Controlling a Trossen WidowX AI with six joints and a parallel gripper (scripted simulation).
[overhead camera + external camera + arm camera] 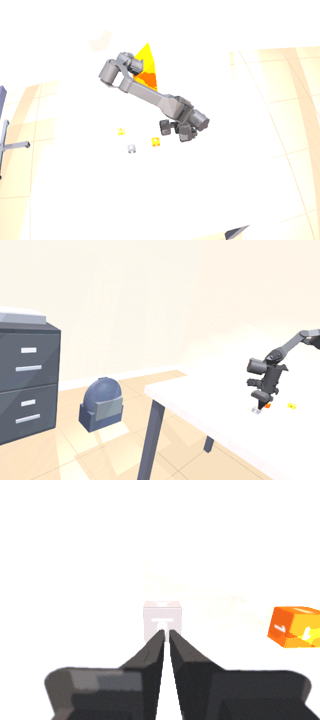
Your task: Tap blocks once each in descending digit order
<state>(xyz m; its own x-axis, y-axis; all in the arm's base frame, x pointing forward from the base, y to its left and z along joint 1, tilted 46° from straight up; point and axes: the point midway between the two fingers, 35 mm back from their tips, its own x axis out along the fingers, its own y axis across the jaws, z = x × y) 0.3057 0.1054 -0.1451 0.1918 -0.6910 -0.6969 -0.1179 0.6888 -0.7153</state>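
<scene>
Now: the yellow block 27 cm to the right of my gripper tip, 5 cm behind it and 1 cm below it. Round my gripper tip: orange block: 12 cm to the right, 2 cm ahead, 1 cm below.
</scene>
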